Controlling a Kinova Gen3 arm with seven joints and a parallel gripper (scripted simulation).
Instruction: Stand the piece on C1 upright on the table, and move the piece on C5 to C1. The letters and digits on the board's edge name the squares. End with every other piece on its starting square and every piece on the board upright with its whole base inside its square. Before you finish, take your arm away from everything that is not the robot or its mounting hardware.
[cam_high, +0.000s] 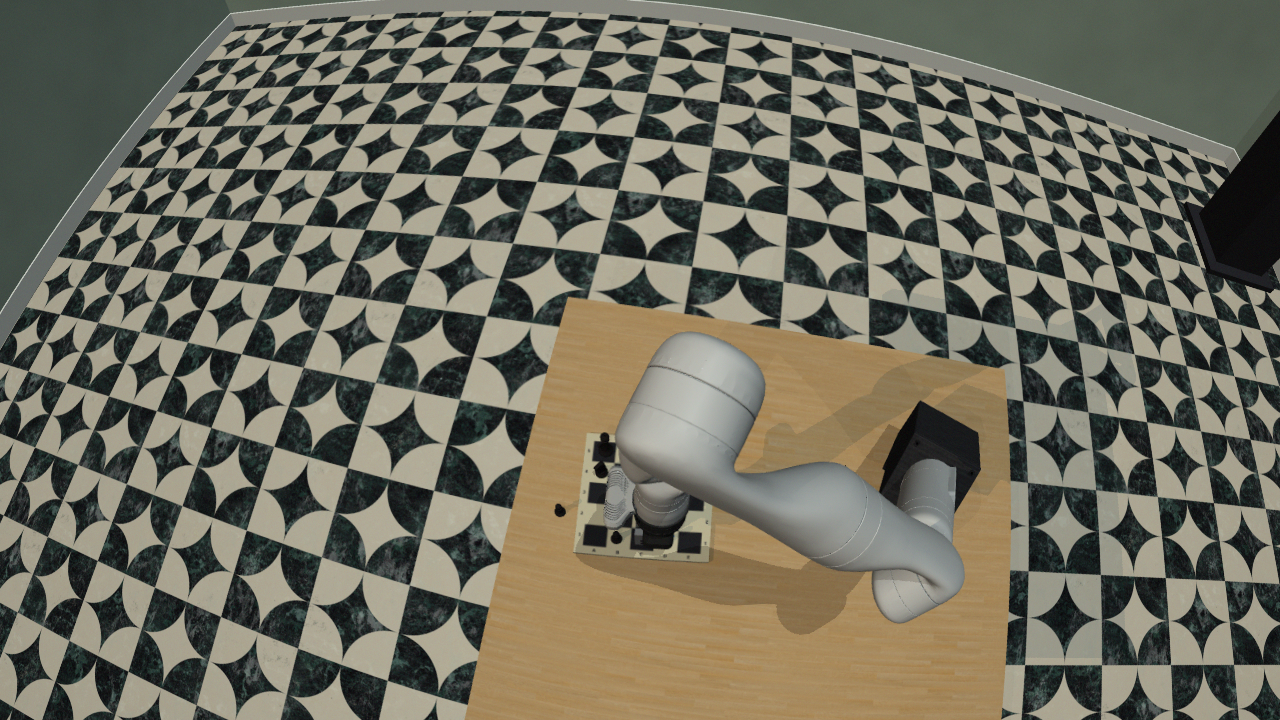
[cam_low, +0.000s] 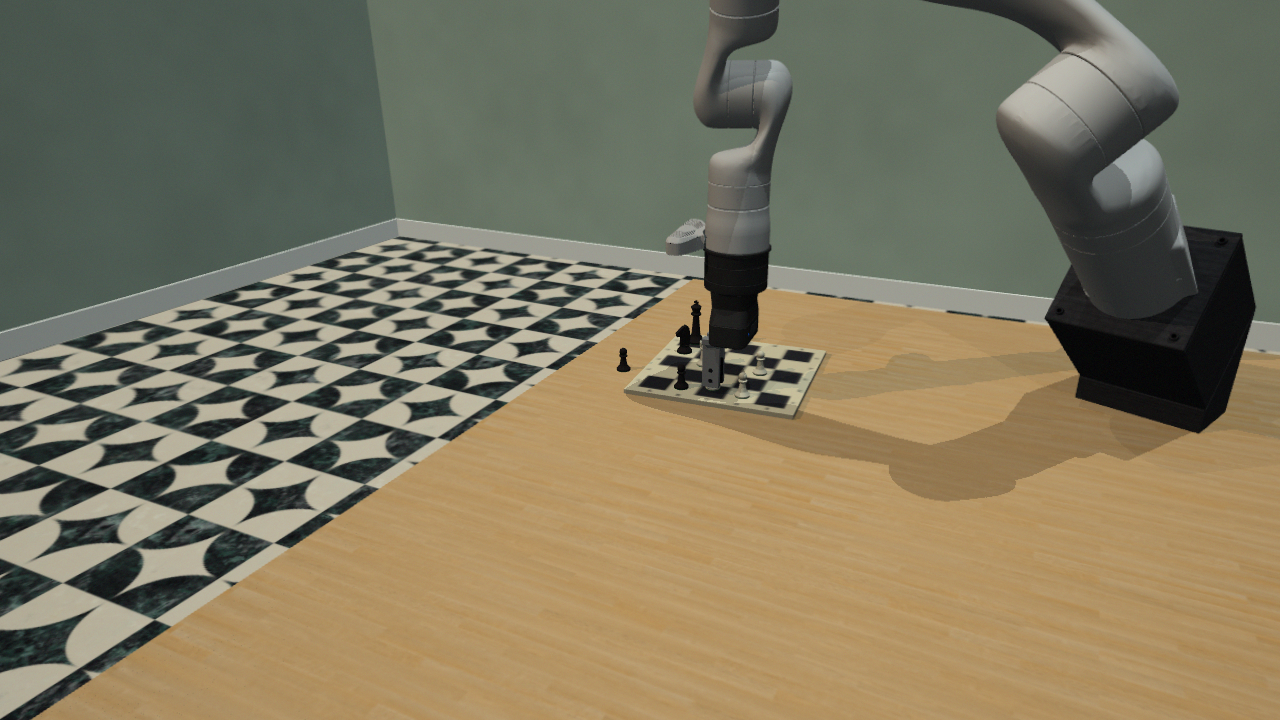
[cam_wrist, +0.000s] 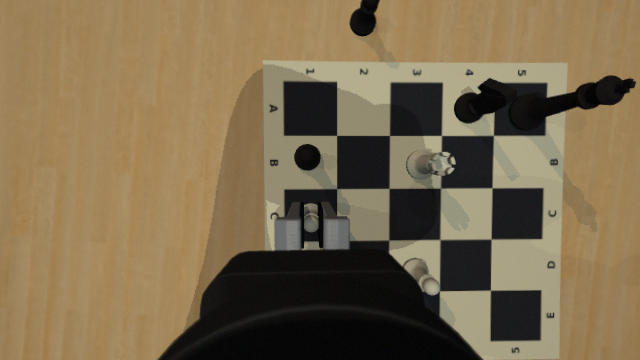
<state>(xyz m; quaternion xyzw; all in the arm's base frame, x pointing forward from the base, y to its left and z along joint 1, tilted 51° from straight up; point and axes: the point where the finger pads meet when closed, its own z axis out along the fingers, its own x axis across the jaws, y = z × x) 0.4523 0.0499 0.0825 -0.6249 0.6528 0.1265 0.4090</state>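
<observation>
Right now my hand is 80 mm to the left of the chessboard, 30 mm above it and 10 mm short of it. Round my hand: black knight: 100 mm to the right, 90 mm ahead, 10 mm below; black king: 150 mm to the right, 90 mm ahead.
</observation>
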